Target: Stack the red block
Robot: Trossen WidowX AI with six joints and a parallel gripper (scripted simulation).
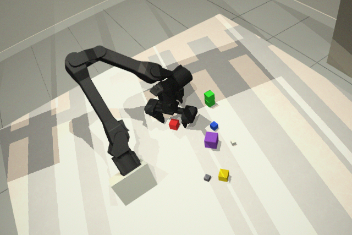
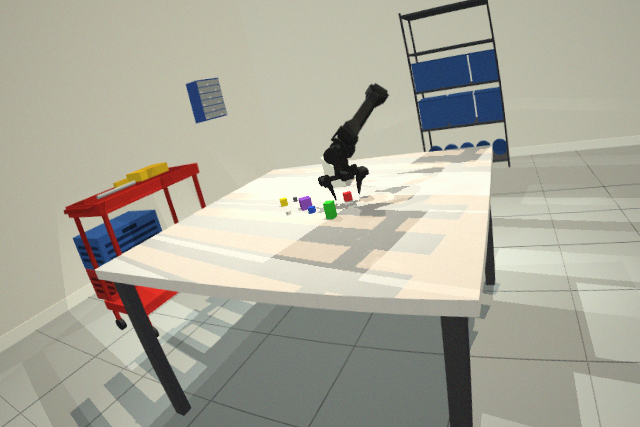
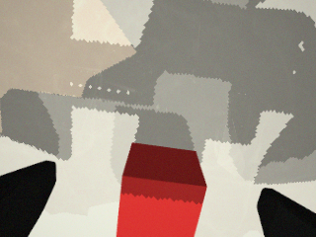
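Now: gripper tip right at the red block. Round my gripper tip: blue cube (100 mm ahead, 110 mm to the right); purple cube (50 mm ahead, 160 mm to the right, 10 mm above); small white cube (100 mm ahead, 210 mm to the right).
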